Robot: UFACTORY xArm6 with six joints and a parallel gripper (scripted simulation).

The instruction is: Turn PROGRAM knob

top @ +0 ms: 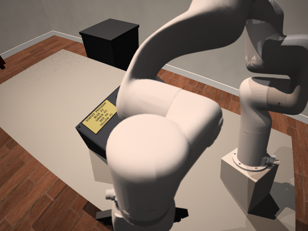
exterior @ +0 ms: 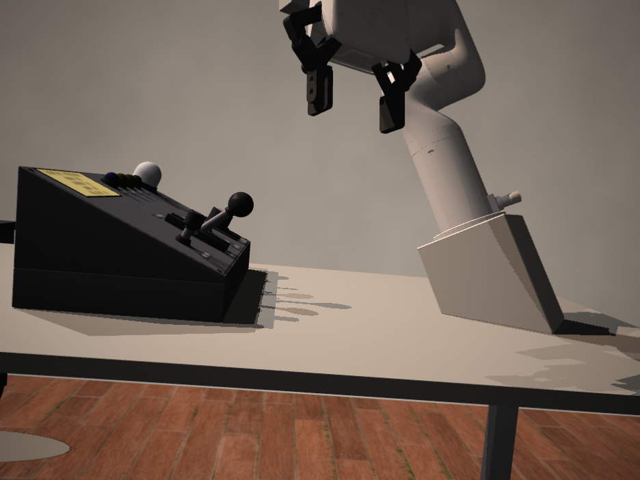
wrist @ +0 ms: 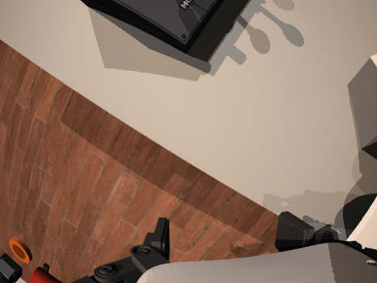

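Right now the black ball lever is 180 mm ahead of my hand, 320 mm to the right of it and 140 mm below it. Also, from my hand: check toggle 210 mm ahead, 440 mm to the right, 150 mm below; then dark sloped console 250 mm ahead, 380 mm to the right, 170 mm below; then mode knob 200 mm ahead, 200 mm to the right, 140 mm below.
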